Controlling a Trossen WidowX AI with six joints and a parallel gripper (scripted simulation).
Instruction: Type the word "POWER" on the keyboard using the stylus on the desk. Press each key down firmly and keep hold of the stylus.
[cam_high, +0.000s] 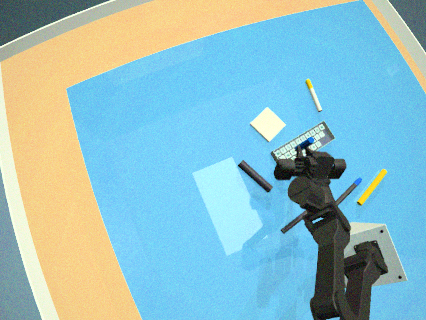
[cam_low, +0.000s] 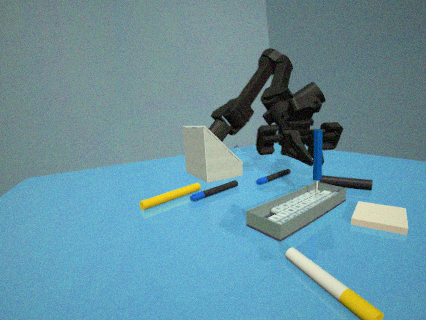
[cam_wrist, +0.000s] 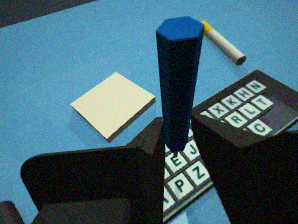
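Now: the blue stylus 20 mm below my gripper tip. From my gripper tip the other things lie so: cream notepad: 110 mm ahead, 30 mm to the left, 80 mm below; dark rod: 20 mm behind, 140 mm to the left, 70 mm below; stylus tip: 50 mm below.
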